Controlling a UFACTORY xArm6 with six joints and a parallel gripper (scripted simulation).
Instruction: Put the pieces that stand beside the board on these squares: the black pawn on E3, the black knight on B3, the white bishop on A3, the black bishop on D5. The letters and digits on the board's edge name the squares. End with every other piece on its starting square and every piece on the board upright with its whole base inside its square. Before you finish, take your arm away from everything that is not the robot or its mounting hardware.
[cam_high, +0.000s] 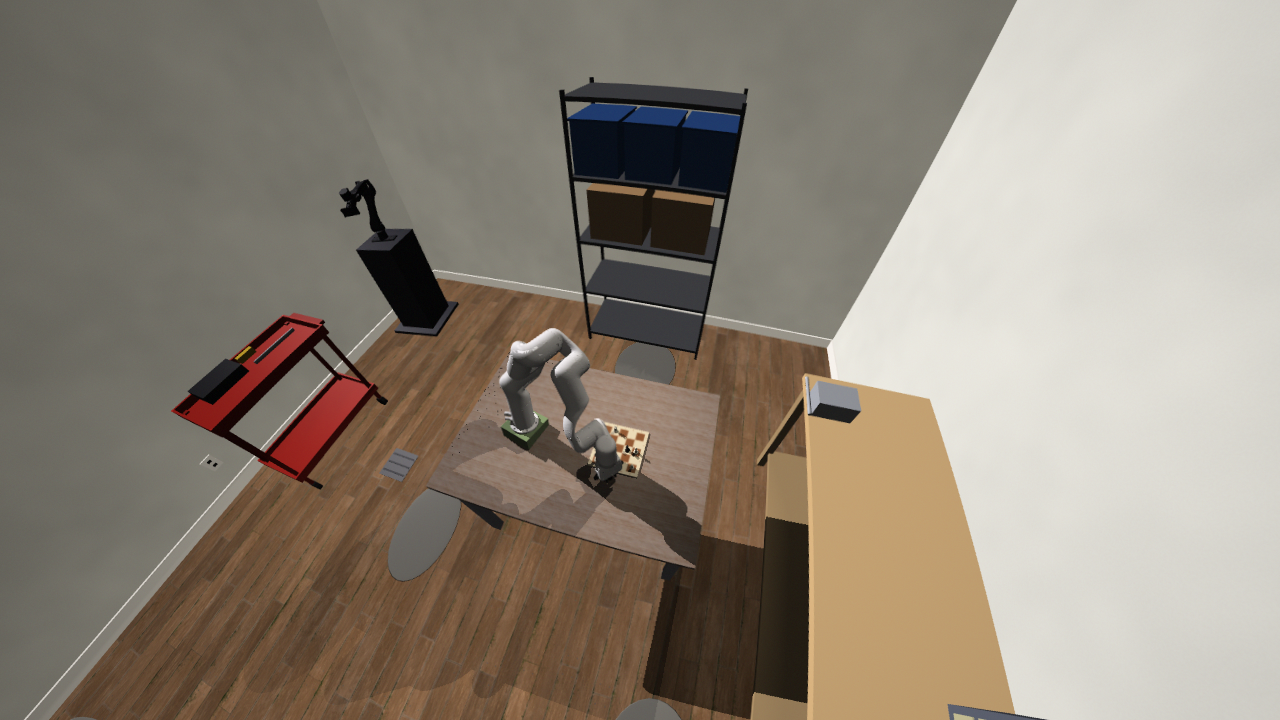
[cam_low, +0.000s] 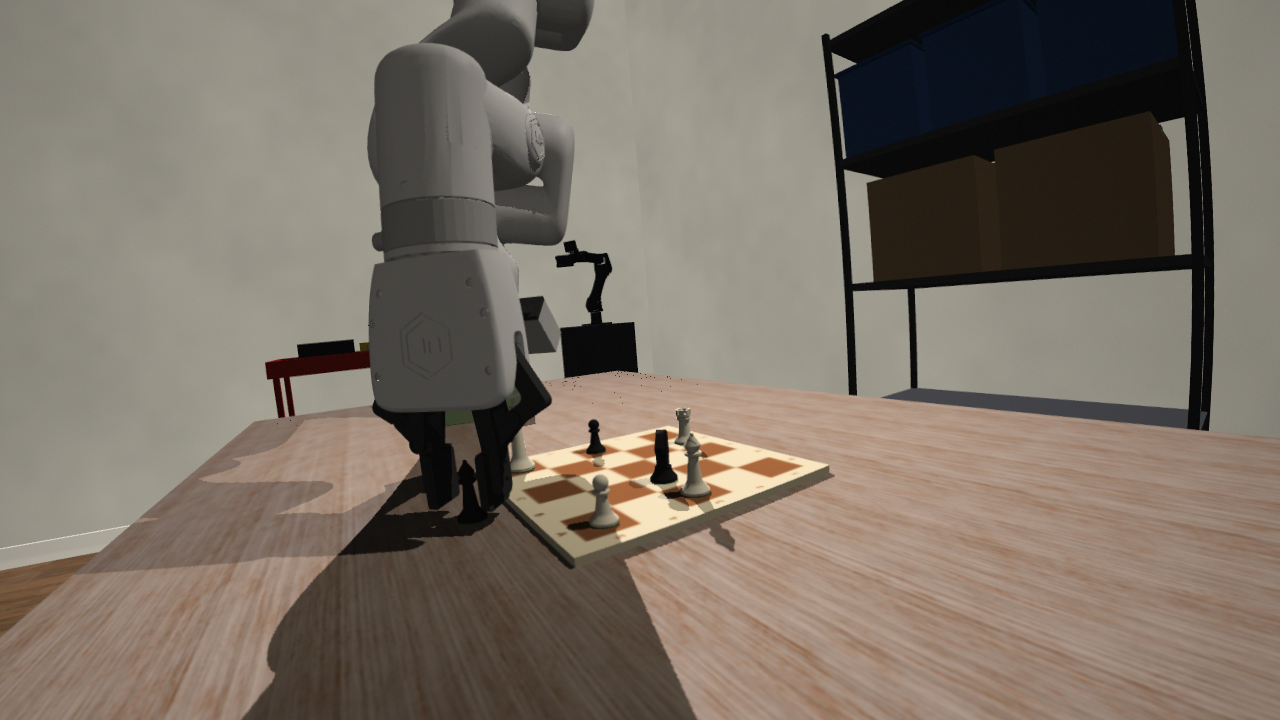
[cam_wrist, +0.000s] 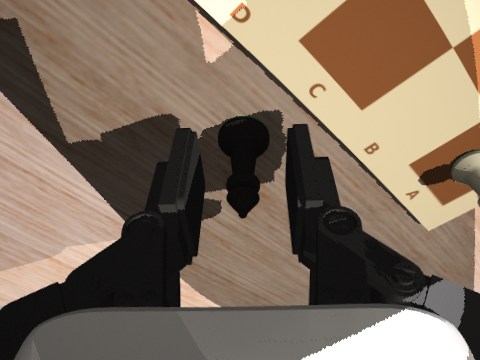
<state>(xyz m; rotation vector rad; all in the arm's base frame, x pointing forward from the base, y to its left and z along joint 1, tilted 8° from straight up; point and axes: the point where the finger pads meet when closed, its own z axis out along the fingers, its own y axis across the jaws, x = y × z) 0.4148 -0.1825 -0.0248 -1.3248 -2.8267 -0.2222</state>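
The black knight lies 10 mm below my hand. Round my hand: chessboard (140 mm to the left, 30 mm below, 20 mm ahead); then white pawn (90 mm ahead, 50 mm to the left, 10 mm below); then tall white piece (70 mm to the left, 70 mm behind, 10 mm above).
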